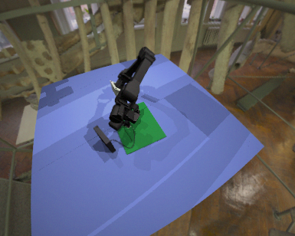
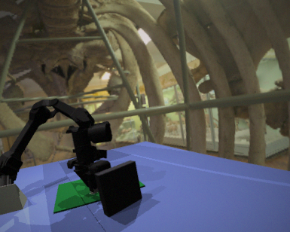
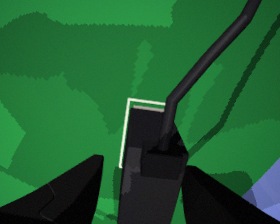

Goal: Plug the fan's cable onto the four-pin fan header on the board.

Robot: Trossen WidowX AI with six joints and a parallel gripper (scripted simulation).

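Now: gripper tip 10 mm below the fan plug and 10 mm short of it. Also, from my gripper tip: green board (60 mm to the left, 40 mm below, 20 mm ahead); then white four-pin header (20 mm below, 10 mm ahead); then black cable (30 mm ahead, 20 mm above, 10 mm to the left).
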